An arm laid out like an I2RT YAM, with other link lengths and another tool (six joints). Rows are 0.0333 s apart.
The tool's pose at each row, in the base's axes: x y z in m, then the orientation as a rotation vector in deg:
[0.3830, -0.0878, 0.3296, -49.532, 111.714, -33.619]
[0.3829, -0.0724, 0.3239, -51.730, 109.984, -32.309]
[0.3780, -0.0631, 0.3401, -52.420, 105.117, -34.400]
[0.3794, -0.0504, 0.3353, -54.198, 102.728, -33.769]
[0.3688, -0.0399, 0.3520, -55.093, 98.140, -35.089]
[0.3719, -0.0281, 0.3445, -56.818, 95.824, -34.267]
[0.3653, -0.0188, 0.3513, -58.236, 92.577, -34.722]
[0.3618, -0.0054, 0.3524, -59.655, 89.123, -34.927]
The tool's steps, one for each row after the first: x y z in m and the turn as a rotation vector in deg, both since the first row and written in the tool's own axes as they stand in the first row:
[-0.0086, 0.0139, 0.0017, -1.060, -1.972, -1.253]
[-0.0228, 0.0104, -0.0110, 1.801, -5.188, -3.318]
[-0.0303, 0.0214, -0.0082, 1.556, -7.409, -4.712]
[-0.0436, 0.0202, -0.0262, 3.742, -10.643, -6.691]
[-0.0497, 0.0319, -0.0205, 3.341, -12.853, -8.025]
[-0.0581, 0.0355, -0.0301, 4.196, -15.260, -9.874]
[-0.0677, 0.0445, -0.0345, 4.967, -17.926, -11.707]

